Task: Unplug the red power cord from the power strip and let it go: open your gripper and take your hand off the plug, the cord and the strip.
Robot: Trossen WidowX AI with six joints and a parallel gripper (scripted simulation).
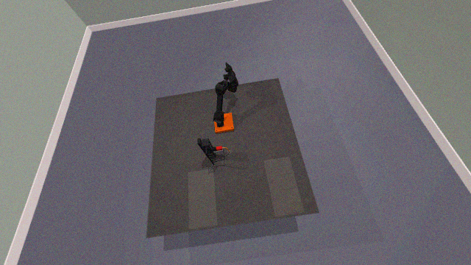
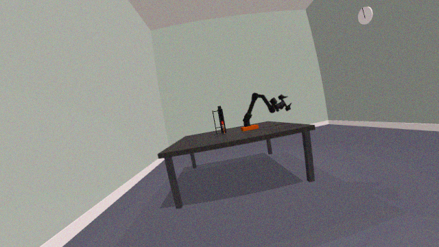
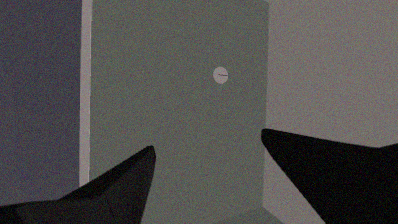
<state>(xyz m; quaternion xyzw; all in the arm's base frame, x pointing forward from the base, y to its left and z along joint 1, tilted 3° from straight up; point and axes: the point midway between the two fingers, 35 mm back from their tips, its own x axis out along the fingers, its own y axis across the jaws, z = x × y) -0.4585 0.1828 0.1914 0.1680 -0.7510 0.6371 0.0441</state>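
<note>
Now: the red plug 77 cm ahead of my gripper tip, 22 cm to the right of it and 12 cm below it.
</note>
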